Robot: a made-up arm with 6 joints.
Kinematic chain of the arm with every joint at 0, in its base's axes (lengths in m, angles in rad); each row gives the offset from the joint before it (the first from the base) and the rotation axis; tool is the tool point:
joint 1: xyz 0 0 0.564 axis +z
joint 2: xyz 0 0 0 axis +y
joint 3: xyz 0 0 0.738 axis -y
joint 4: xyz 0 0 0 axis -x
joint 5: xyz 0.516 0 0 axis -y
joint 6: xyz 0 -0.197 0 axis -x
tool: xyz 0 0 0
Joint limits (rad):
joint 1: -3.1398..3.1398
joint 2: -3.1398..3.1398
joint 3: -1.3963..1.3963
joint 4: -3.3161..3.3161
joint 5: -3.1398..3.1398
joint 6: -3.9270..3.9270
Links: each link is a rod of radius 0.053 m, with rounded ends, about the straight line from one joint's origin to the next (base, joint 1, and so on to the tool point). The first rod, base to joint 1, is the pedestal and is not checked.
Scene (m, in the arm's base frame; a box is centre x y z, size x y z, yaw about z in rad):
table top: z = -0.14
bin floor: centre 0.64 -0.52 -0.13 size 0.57 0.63 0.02 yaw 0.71
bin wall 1: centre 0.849 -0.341 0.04 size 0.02 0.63 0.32 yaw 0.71
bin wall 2: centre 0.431 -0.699 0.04 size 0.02 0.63 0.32 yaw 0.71
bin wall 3: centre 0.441 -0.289 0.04 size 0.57 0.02 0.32 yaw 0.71
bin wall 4: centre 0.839 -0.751 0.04 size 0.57 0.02 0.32 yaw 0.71
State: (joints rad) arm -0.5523 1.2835 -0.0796 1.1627 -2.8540 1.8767
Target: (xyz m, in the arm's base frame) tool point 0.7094 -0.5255 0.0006
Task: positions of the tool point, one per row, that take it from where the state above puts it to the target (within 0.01 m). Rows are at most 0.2 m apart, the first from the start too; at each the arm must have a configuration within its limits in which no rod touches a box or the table.
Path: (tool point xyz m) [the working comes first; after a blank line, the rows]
Joints at the target: -0.5525 1.6183 -0.0284 1.1800 -2.8540 1.8767
Straight joint move there: clear.

1: 0.7666 -0.5625 0.1493
2: 0.7094 -0.5255 0.0006

